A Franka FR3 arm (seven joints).
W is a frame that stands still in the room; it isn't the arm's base.
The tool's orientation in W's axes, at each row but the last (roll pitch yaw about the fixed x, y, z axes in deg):
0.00 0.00 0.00
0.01 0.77 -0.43
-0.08 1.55 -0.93
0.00 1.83 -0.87
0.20 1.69 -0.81
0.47 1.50 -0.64
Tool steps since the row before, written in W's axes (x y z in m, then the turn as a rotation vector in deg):
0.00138 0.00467 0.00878 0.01 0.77 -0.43
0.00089 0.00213 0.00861 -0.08 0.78 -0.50
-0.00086 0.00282 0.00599 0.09 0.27 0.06
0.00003 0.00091 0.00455 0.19 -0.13 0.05
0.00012 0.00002 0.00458 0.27 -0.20 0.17
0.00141 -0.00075 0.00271 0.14 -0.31 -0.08
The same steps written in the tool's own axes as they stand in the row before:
0.00138 0.00467 0.00878 0.01 0.77 -0.43
0.00076 0.00214 0.00862 -0.08 0.78 -0.50
-0.00107 0.00280 0.00597 0.08 0.27 0.06
-0.00013 0.00091 0.00455 0.19 -0.13 0.06
-0.00002 0.00004 0.00458 0.27 -0.20 0.18
0.00135 -0.00071 0.00275 0.15 -0.31 -0.07

